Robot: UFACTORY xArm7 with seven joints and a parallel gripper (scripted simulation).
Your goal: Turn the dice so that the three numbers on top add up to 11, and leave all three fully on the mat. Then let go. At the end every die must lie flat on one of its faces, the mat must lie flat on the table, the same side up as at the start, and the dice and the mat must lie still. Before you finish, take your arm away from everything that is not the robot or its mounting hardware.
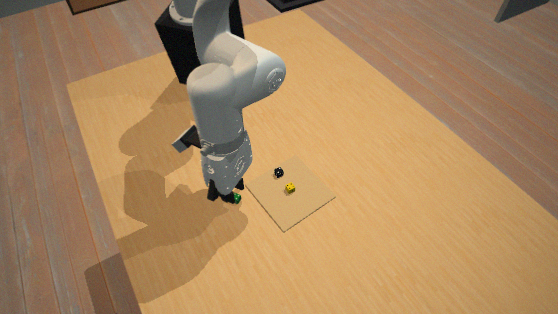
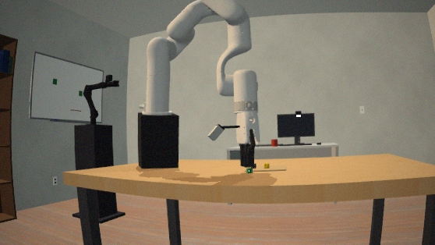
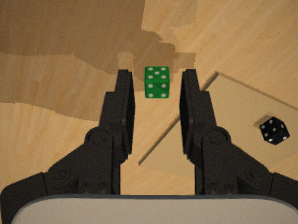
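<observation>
The green die is 1 cm ahead of my hand and 3 cm below it. Round my hand: black die: 11 cm to the left, 3 cm below; then yellow die: 4 cm ahead, 11 cm to the left, 3 cm below; then tan mat: 4 cm ahead, 11 cm to the left, 4 cm below.
</observation>
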